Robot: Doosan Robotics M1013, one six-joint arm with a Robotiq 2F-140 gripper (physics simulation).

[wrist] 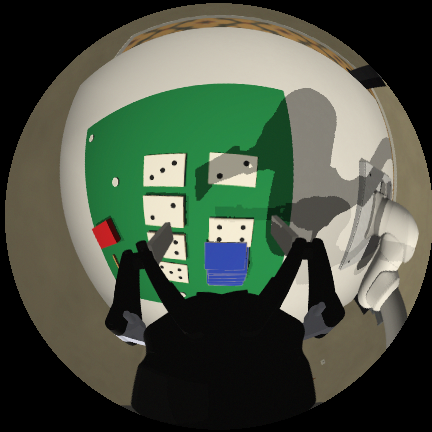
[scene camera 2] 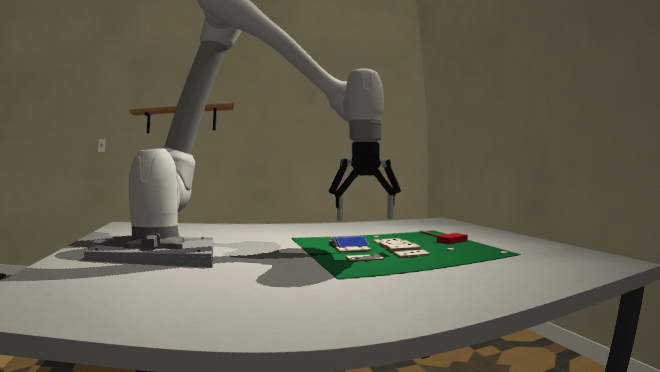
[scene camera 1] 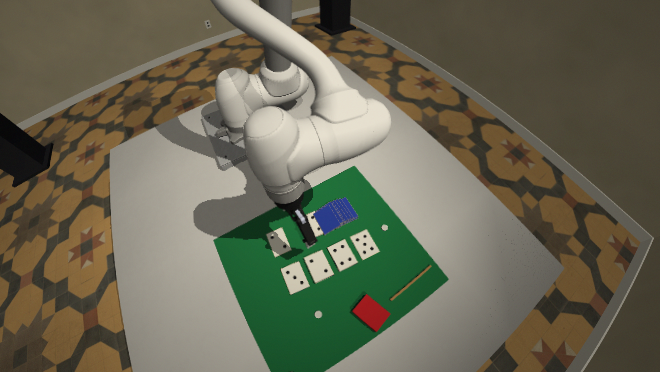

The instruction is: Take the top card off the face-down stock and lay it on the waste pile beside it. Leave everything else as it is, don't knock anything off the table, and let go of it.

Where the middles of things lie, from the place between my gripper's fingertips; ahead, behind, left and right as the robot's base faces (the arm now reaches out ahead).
I see my gripper 12 cm short of the green mat (scene camera 1: 283, 325), 2 cm to the right of it and 11 cm above it. From my hand the other things lie so: red box (scene camera 1: 369, 311) 33 cm ahead, 4 cm to the left, 8 cm below.
